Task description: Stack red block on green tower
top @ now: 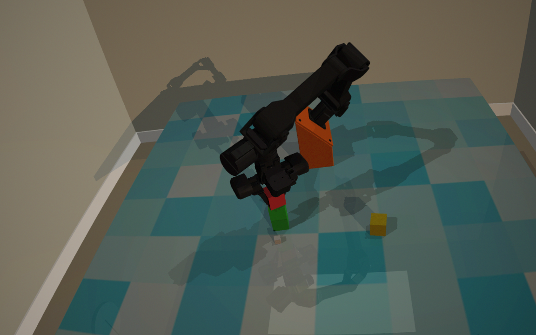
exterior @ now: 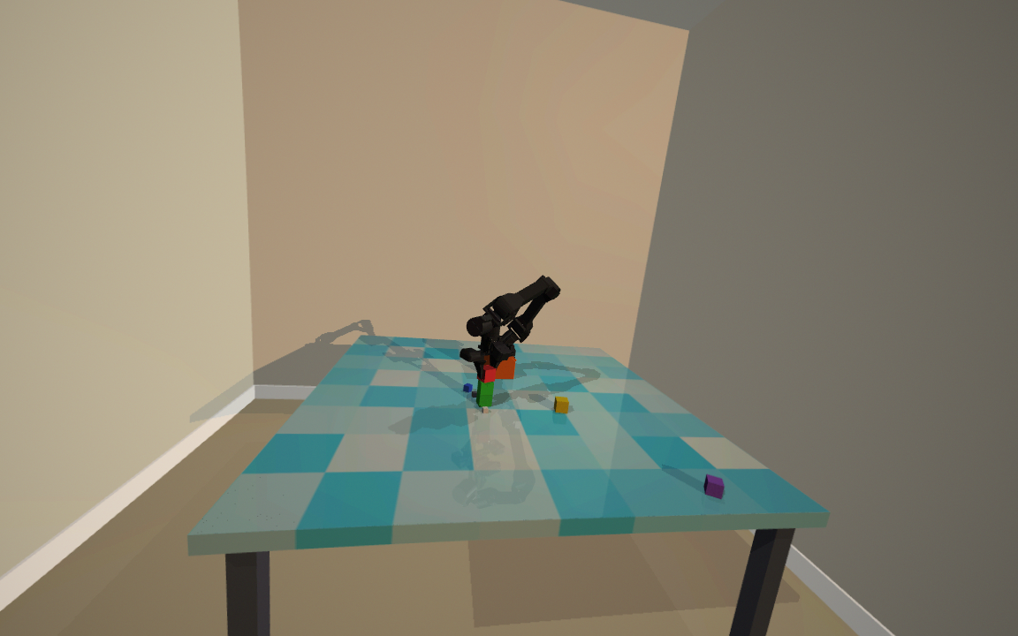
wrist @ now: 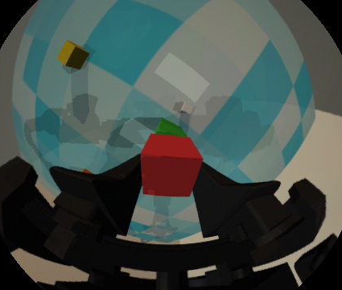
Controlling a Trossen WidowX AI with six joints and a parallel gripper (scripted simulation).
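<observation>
My gripper tip is now 1 cm below the red block. Also, from my gripper tip: purple cube: 50 cm ahead, 46 cm to the left, 8 cm below; then small blue cube: 11 cm behind, 4 cm to the right, 8 cm below; then yellow block: 6 cm ahead, 25 cm to the left, 7 cm below.
</observation>
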